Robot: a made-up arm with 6 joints.
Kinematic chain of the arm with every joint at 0, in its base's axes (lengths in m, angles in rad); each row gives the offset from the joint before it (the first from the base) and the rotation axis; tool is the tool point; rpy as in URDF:
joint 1: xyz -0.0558 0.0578 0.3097 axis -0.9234 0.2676 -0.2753
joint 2: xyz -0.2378 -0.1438 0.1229 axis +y
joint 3: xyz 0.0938 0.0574 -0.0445 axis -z
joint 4: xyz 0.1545 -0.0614 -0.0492 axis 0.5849 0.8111 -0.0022
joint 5: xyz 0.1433 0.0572 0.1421 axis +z
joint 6: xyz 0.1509 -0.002 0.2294 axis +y
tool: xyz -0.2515 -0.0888 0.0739 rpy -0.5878 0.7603 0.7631
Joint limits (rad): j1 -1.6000..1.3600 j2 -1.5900..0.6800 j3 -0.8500..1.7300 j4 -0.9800..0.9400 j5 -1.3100..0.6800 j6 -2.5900..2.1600
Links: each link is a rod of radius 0.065 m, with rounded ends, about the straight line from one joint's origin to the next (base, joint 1, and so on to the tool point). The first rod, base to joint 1, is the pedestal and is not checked.
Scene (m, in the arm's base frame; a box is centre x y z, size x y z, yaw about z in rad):
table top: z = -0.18
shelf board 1: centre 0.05 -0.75 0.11 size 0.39 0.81 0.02 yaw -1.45
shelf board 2: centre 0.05 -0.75 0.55 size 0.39 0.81 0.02 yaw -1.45
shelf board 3: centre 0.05 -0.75 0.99 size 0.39 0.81 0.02 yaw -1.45
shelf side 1: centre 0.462 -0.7 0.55 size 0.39 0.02 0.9 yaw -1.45
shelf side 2: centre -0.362 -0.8 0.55 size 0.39 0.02 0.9 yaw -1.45
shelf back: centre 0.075 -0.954 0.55 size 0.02 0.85 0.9 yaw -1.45
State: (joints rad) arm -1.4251 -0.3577 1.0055 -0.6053 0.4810 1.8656
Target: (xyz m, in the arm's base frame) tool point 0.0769 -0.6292 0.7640
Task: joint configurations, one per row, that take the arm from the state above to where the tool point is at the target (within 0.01 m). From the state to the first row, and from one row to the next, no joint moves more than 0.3 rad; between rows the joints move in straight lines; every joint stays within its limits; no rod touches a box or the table.
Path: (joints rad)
1: -1.4542 -0.3134 1.1262 -0.6678 0.4982 1.6132
2: -1.4834 -0.2691 1.2470 -0.7302 0.5154 1.3608
3: -1.5126 -0.2248 1.3678 -0.7926 0.5326 1.1084
4: -1.5417 -0.1805 1.4885 -0.8551 0.5497 0.8560
5: -1.5708 -0.1362 1.6092 -0.9176 0.5669 0.6036
6: -1.6000 -0.0918 1.7300 -0.9800 0.5841 0.3512
7: -1.5254 -0.0502 1.5277 -0.9675 0.5959 0.6164
8: -1.4508 -0.0085 1.3254 -0.9551 0.6077 0.8817
9: -1.3763 0.0332 1.1232 -0.9426 0.6195 1.1469
10: -1.3017 0.0749 0.9209 -0.9302 0.6313 1.4121
11: -1.2271 0.1165 0.7186 -0.9177 0.6431 1.6773
12: -1.0389 -0.0769 0.7413 -0.6586 0.6178 1.8612
13: -0.8508 -0.2704 0.7640 -0.3996 0.5924 2.0450

